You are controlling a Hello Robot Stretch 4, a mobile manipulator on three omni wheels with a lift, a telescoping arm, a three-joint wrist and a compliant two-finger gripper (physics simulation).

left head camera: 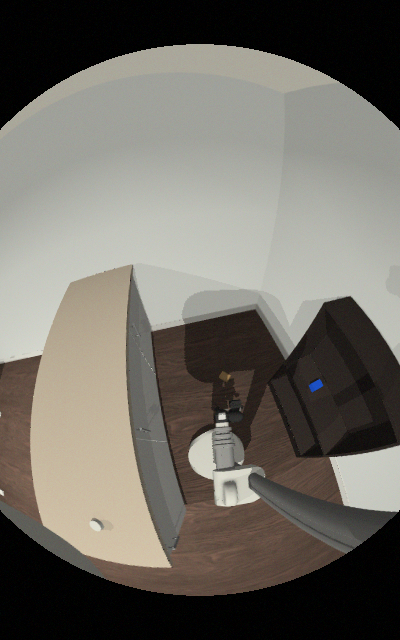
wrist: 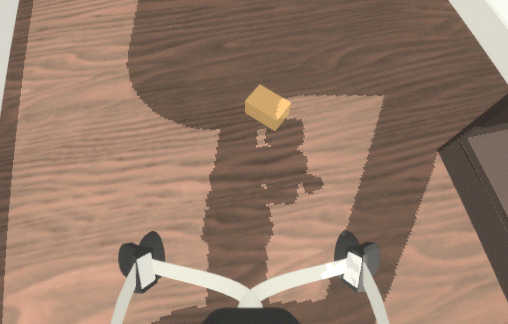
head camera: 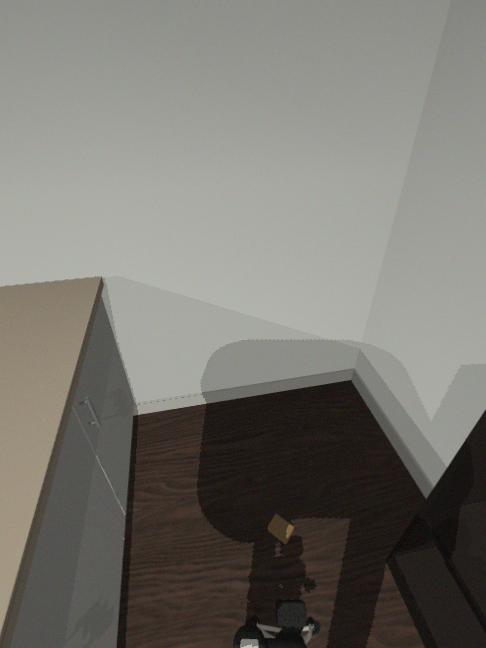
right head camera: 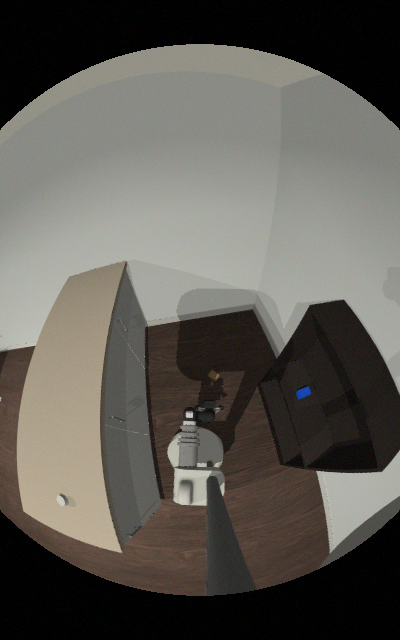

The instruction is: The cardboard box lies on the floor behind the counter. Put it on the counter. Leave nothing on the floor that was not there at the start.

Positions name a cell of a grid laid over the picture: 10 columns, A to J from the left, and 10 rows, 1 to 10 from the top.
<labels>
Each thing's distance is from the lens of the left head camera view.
counter (left head camera: C8): 0.76 m
dark brown cabinet (left head camera: I6): 1.23 m
white wall (left head camera: F4): 1.41 m
The marked spots on the white wall and the counter are 1.65 m apart.
</labels>
